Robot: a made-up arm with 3 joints.
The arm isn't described. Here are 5 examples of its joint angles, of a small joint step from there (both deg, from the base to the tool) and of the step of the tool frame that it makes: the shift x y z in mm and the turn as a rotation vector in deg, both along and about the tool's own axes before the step.
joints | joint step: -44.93 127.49 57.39 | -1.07 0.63 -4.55
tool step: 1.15 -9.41 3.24 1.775 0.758 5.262
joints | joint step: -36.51 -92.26 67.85 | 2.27 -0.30 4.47
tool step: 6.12 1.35 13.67 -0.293 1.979 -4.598
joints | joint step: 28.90 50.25 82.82 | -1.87 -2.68 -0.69
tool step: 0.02 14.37 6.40 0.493 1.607 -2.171
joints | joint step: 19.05 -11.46 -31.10 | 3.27 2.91 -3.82
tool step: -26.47 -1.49 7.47 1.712 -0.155 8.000
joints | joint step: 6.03 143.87 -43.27 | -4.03 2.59 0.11
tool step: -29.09 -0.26 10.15 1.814 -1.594 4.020
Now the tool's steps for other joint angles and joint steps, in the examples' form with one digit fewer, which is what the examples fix.
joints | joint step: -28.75 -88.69 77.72 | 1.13 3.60 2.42
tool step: 9.1 -12.9 10.3 -2.01 1.13 0.93
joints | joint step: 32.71 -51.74 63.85 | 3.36 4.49 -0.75
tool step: 7.9 -31.4 17.3 1.00 2.48 5.70
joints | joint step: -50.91 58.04 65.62 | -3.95 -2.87 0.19
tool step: 11.4 17.5 15.1 0.77 3.25 -3.73
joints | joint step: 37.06 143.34 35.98 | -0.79 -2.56 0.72
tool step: 1.8 5.8 -3.8 1.30 -1.34 -2.50
